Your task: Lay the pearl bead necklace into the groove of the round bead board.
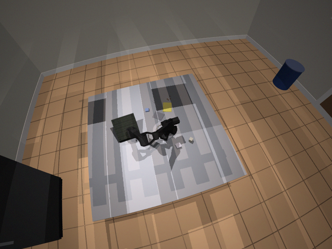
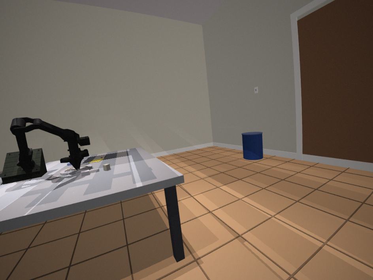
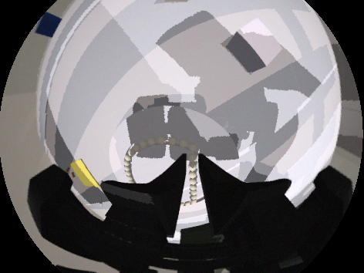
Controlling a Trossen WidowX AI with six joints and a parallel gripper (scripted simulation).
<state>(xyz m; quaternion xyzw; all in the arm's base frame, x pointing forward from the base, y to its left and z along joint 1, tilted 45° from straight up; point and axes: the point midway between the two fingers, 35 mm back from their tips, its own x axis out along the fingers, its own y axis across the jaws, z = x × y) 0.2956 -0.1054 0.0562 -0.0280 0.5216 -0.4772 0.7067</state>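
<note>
Right now the round bead board is 5 cm to the left of my gripper tip, 1 cm below it and 1 cm behind it. Round my gripper tip: grey card: 23 cm to the left, 1 cm below; beige cube: 18 cm ahead, 13 cm to the right; white block: 14 cm to the right, 5 cm ahead.
</note>
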